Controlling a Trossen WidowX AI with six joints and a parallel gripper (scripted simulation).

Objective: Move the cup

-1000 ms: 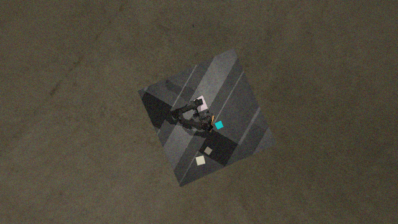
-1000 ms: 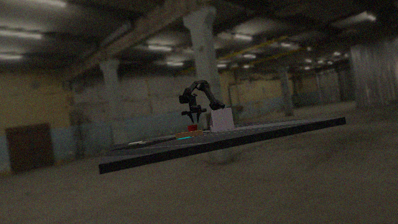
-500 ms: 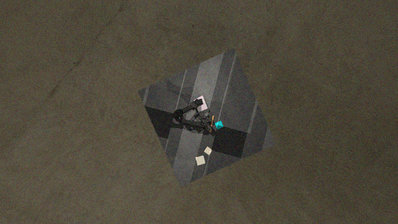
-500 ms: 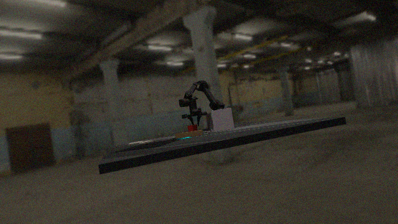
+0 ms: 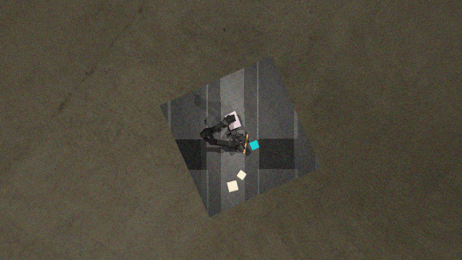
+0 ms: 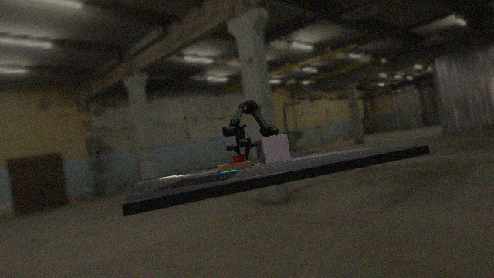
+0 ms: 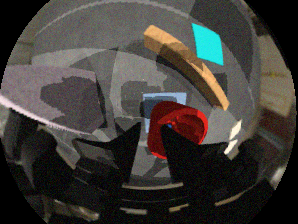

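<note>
Now: the cyan pad 12 cm ahead of my gripper tip, 18 cm to the left of it and 5 cm below it. From my gripper tip the other things lie so: red cup: 3 cm ahead; wooden bar: 7 cm ahead, 9 cm to the left, 3 cm below.
</note>
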